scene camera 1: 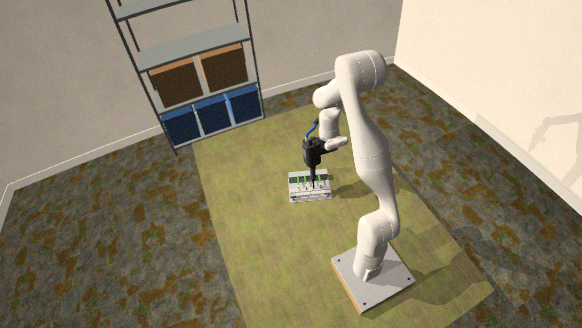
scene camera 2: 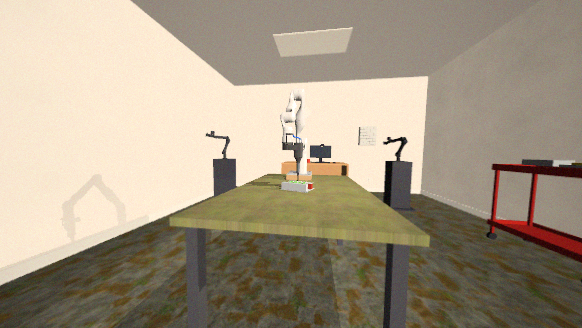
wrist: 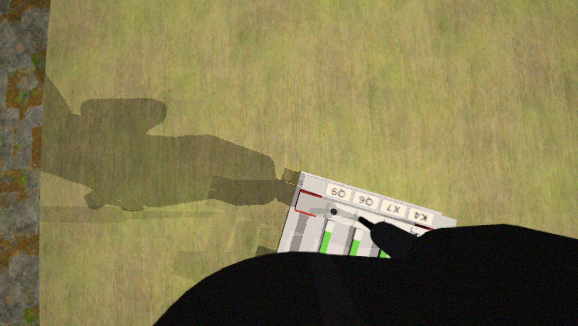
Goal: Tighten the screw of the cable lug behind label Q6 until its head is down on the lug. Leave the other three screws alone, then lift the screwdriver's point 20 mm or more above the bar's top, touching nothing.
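Where they show: end effector, tool point: [scene camera 1: 313, 188] [scene camera 2: 297, 181] [wrist: 360, 219]; arm's base, origin of the base link: [scene camera 1: 365, 268] [scene camera 2: 301, 173].
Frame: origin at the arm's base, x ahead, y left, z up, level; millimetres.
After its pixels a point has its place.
Note:
The light grey terminal unit [scene camera 1: 295, 198] {x 432, y 93, z -51 mm} [scene camera 2: 295, 187] {x 527, y 5, z -30 mm} [wrist: 313, 183] {x 378, y -42, z -12 mm} stands on the table. In the wrist view its labels read Q9 [wrist: 338, 192] {x 389, y -15, z -12 mm}, Q6 [wrist: 365, 200] {x 399, y 15, z -12 mm}, X7 [wrist: 393, 207] {x 408, y 46, z -12 mm} and K4 [wrist: 421, 215] {x 419, y 77, z -12 mm}, upside down. The black screwdriver [scene camera 1: 313, 187] {x 415, y 11, z 2 mm} [scene camera 2: 298, 179] {x 422, y 6, z 5 mm} [wrist: 360, 219] {x 418, y 5, z -1 mm} points down, with its point at the lug behind label Q6. The point covers the Q6 screw, so its head height and exact contact cannot be told. The dark screw behind Q9 [wrist: 333, 211] {x 409, y -22, z -6 mm} shows beside it. The X7 screw is hidden and K4's is partly hidden. The tool has no fingers.
Green-marked strips [scene camera 1: 298, 180] {x 485, y 52, z -5 mm} [wrist: 326, 241] {x 440, y -32, z -5 mm} rise behind the lugs. Red edging [wrist: 296, 201] {x 398, y -62, z -35 mm} borders the row's end near Q9. The arm's base plate [scene camera 1: 345, 280] {x -7, y 88, z -1 mm} stands on the table [scene camera 1: 240, 240] {x 336, y 383, z -54 mm} [scene camera 2: 300, 215] {x 940, y 76, z -54 mm}. A shelf rack [scene camera 1: 254, 60] stands beyond the table's far end.

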